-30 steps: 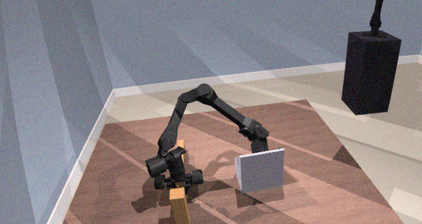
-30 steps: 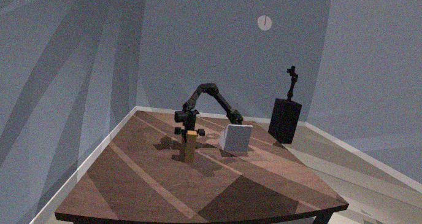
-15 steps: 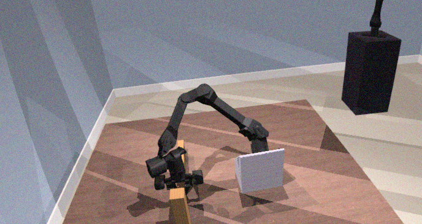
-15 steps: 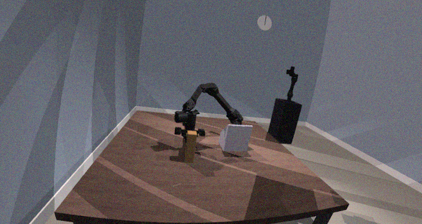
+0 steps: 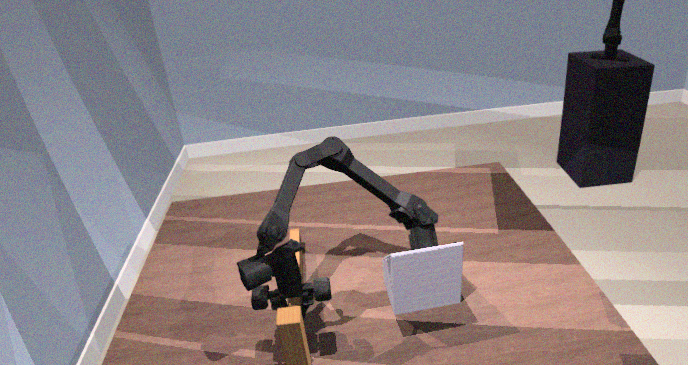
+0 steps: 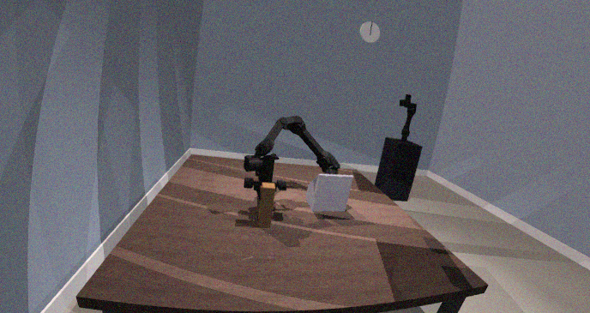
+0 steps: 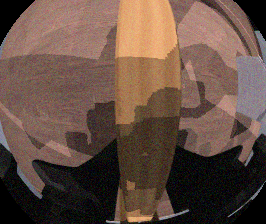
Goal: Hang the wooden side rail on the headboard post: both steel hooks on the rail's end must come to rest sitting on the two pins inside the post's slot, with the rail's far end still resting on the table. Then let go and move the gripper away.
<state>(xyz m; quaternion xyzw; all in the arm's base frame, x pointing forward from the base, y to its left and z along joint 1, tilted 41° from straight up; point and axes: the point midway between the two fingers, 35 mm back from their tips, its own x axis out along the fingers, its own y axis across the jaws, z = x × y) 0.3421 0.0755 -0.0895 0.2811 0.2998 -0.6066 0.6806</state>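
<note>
Right now my gripper tip is 10 mm past the wooden headboard post, 120 mm to the right of it and 40 mm below it.
</note>
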